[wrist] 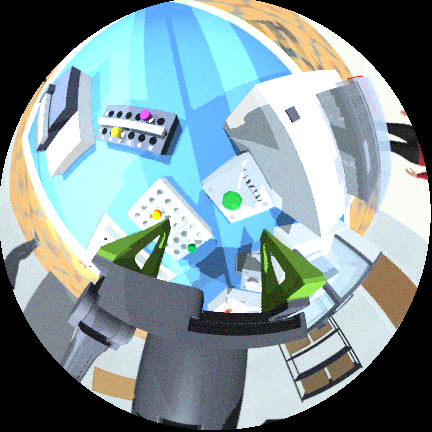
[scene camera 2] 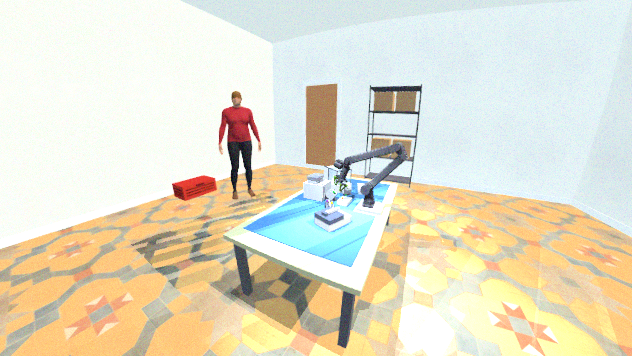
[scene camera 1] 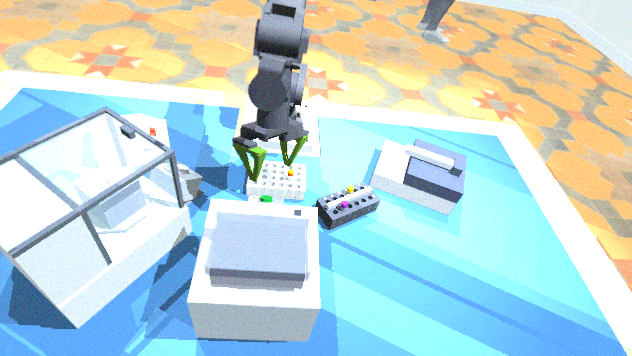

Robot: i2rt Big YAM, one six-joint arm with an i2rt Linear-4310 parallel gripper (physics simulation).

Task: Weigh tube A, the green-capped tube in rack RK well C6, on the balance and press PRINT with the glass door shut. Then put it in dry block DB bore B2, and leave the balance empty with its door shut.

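Places are measured from the arm's base along level axes (x ahead, y left, z up), in metres.
Pixels of known places: gripper, fingertip midpoint: (wrist: 214,228) (scene camera 2: 337,188) (scene camera 1: 271,173); arm's base, origin of the base link: (scene camera 2: 368,204).
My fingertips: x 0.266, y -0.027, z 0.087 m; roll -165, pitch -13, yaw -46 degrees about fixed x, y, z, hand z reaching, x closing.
Observation:
For each thing: its top centre in the pictures, then the offset to it from my fingertips. "spot": a spot on its surface instead.
- white rack RK, middle of its top: (wrist: 168,225) (scene camera 1: 277,174) (scene camera 2: 344,199) 0.019 m left, 0.071 m back, 0.079 m down
- Tube A's green cap, middle of its top: (wrist: 191,249) 0.029 m right, 0.065 m back, 0.054 m down
- orange cap, middle of its top: (wrist: 155,215) (scene camera 1: 290,171) 0.047 m left, 0.060 m back, 0.054 m down
- glass-walled balance, surface spot: (scene camera 1: 130,270) spot: 0.232 m right, 0.169 m ahead, 0.074 m down
- dark two-row block, middle of its top: (wrist: 125,123) (scene camera 1: 350,196) 0.174 m left, 0.001 m ahead, 0.061 m down
- white START pad with a green button, middle of its top: (wrist: 233,201) (scene camera 1: 266,196) 0.007 m right, 0.031 m ahead, 0.034 m down
- large white lidded box, middle of its top: (wrist: 376,164) (scene camera 1: 264,203) (scene camera 2: 322,176) 0.015 m right, 0.143 m ahead, 0.081 m up
- low white-and-grey device, surface spot: (wrist: 70,145) spot: 0.266 m left, 0.098 m back, 0.064 m down
- small grey unit, surface spot: (wrist: 248,270) (scene camera 1: 197,177) spot: 0.147 m right, 0.031 m back, 0.053 m down
The white rack RK (scene camera 1: 275,192) (wrist: 189,214) stands below my gripper (scene camera 1: 271,172) (scene camera 2: 342,186) (wrist: 214,228), which is open and empty, fingers pointing down. Tube A's green cap (wrist: 192,248) shows at one corner of the rack in the wrist view, near the left finger; in scene camera 1 a finger hides it. An orange cap (scene camera 1: 290,173) (wrist: 156,214) is also in the rack. The glass-walled balance (scene camera 1: 130,270) is at the left; I cannot tell whether its door is shut. The dark two-row block (scene camera 1: 350,214) (wrist: 170,131), apparently DB, holds yellow and magenta caps.
A white START pad with a green button (scene camera 1: 266,199) (wrist: 232,200) lies between the rack and a large white lidded box (scene camera 1: 255,317) (wrist: 275,95). A low white-and-grey device (scene camera 1: 390,175) (wrist: 70,145) stands at the right. A small grey unit (scene camera 1: 189,183) (wrist: 248,270) is beside the balance.

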